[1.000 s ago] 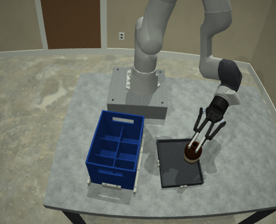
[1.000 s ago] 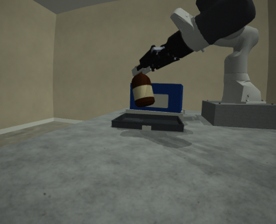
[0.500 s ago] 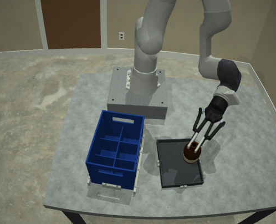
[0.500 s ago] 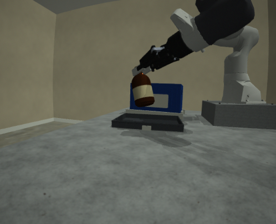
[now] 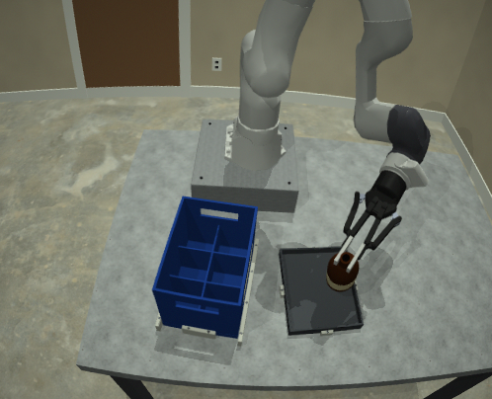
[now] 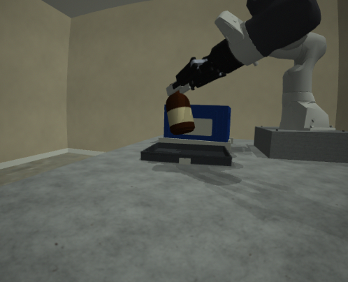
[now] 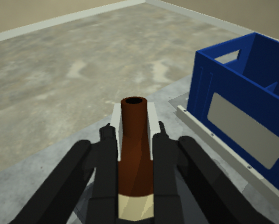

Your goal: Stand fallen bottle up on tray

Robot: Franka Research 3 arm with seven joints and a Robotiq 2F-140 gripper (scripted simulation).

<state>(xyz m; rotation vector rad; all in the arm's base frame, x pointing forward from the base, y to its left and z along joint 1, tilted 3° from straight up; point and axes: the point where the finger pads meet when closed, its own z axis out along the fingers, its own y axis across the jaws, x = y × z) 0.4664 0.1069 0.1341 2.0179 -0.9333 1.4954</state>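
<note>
My hand is 60 mm above the brown bottle. Round my hand: blue crate (290 mm to the right, 130 mm below, 100 mm behind); then dark grey tray (200 mm below, 40 mm behind, 10 mm to the right).
</note>
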